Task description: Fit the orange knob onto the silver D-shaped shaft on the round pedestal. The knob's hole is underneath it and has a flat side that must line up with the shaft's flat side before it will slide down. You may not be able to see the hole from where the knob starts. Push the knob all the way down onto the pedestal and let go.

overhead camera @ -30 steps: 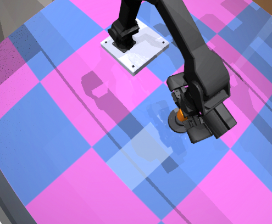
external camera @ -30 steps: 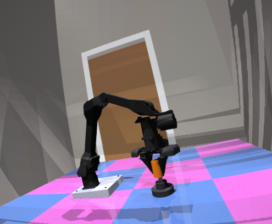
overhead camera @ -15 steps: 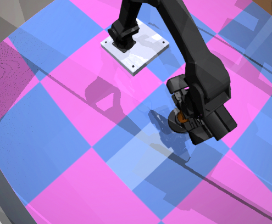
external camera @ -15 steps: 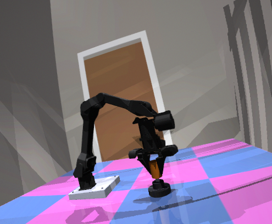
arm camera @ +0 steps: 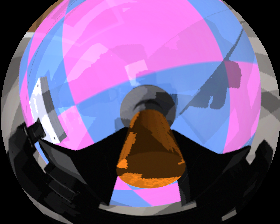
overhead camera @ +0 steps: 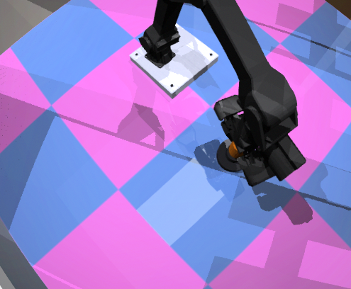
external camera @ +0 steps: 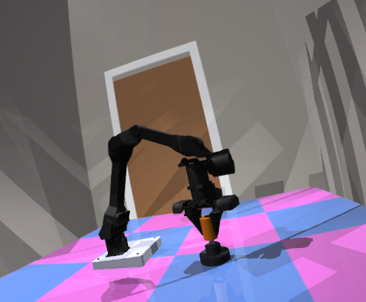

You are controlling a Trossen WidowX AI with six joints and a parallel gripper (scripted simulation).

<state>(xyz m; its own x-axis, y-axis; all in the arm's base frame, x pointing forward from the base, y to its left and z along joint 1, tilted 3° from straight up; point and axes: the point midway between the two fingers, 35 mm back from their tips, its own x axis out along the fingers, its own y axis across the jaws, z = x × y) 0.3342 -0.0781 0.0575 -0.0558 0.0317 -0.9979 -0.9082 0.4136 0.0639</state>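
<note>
Now: the pedestal with D-shaped shaft 40 mm below my gripper tip. Round my gripper tip: orange knob (30 mm above).
</note>
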